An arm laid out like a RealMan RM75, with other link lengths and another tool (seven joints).
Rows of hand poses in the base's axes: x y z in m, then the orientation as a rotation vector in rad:
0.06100 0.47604 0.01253 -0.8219 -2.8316 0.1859
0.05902 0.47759 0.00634 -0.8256 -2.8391 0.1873
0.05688 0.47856 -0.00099 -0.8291 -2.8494 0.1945
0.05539 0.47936 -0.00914 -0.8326 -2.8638 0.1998
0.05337 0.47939 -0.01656 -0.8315 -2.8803 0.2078
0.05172 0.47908 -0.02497 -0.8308 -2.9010 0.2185
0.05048 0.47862 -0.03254 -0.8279 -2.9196 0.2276
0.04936 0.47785 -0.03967 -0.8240 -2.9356 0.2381
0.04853 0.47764 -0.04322 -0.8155 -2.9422 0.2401
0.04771 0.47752 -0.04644 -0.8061 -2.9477 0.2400
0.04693 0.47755 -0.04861 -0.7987 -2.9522 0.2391
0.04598 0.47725 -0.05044 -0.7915 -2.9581 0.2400
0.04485 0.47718 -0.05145 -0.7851 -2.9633 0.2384
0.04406 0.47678 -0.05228 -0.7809 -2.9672 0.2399
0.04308 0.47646 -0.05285 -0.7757 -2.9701 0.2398
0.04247 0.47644 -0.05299 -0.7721 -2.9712 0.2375
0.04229 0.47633 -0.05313 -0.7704 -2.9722 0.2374
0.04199 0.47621 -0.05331 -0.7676 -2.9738 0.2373
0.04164 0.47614 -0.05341 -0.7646 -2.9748 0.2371
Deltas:
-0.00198 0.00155 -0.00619 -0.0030 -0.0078 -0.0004
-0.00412 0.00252 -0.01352 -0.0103 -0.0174 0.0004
-0.00561 0.00332 -0.02167 -0.0172 -0.0311 0.0021
-0.00763 0.00335 -0.02909 -0.0257 -0.0451 0.0072
-0.00928 0.00304 -0.03750 -0.0368 -0.0627 0.0133
-0.01052 0.00258 -0.04507 -0.0461 -0.0781 0.0201
-0.01164 0.00181 -0.05220 -0.0556 -0.0906 0.0269
-0.01247 0.00160 -0.05575 -0.0571 -0.0941 0.0337
-0.01329 0.00148 -0.05897 -0.0570 -0.0966 0.0407
-0.01407 0.00151 -0.06114 -0.0564 -0.0988 0.0462
-0.01502 0.00121 -0.06297 -0.0572 -0.1022 0.0519
-0.01615 0.00114 -0.06398 -0.0565 -0.1055 0.0569
-0.01694 0.00074 -0.06481 -0.0577 -0.1078 0.0604
-0.01792 0.00042 -0.06538 -0.0576 -0.1092 0.0642
-0.01853 0.00040 -0.06552 -0.0559 -0.1095 0.0665
-0.01871 0.00029 -0.06566 -0.0558 -0.1100 0.0678
-0.01901 0.00017 -0.06584 -0.0557 -0.1107 0.0698
-0.01936 0.00010 -0.06594 -0.0554 -0.1109 0.0718

